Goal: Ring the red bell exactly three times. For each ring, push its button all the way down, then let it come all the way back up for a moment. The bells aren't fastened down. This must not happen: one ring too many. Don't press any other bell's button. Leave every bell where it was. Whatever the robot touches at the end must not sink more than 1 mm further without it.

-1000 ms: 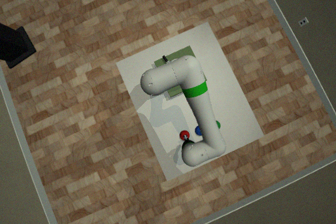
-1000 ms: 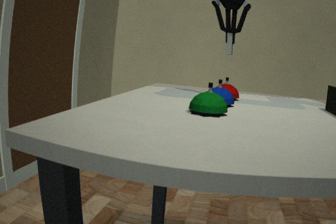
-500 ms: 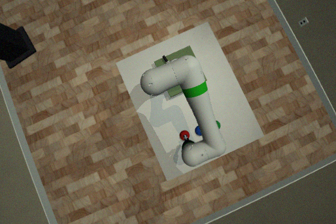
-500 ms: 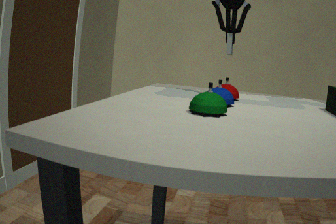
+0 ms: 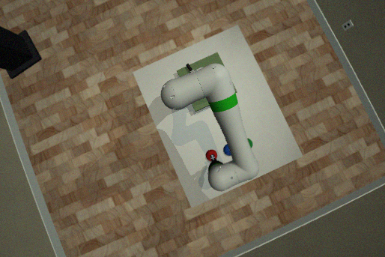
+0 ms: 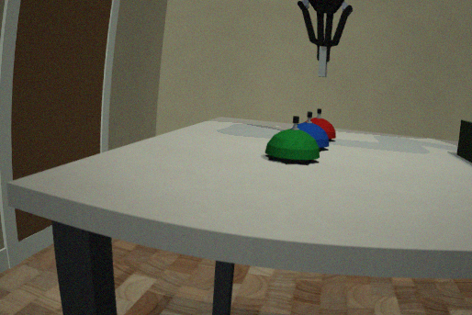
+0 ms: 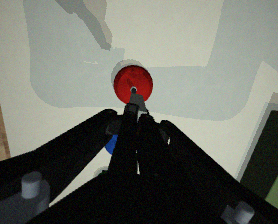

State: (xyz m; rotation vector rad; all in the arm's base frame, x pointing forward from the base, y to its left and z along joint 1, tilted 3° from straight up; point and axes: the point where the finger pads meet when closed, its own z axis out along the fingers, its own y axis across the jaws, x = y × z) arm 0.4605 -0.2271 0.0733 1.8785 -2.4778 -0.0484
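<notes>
The red bell is 130 mm below my hand. Round my hand: blue bell 40 mm ahead, 130 mm to the left, 130 mm below; then green bell 70 mm ahead, 260 mm to the left, 130 mm below.
</notes>
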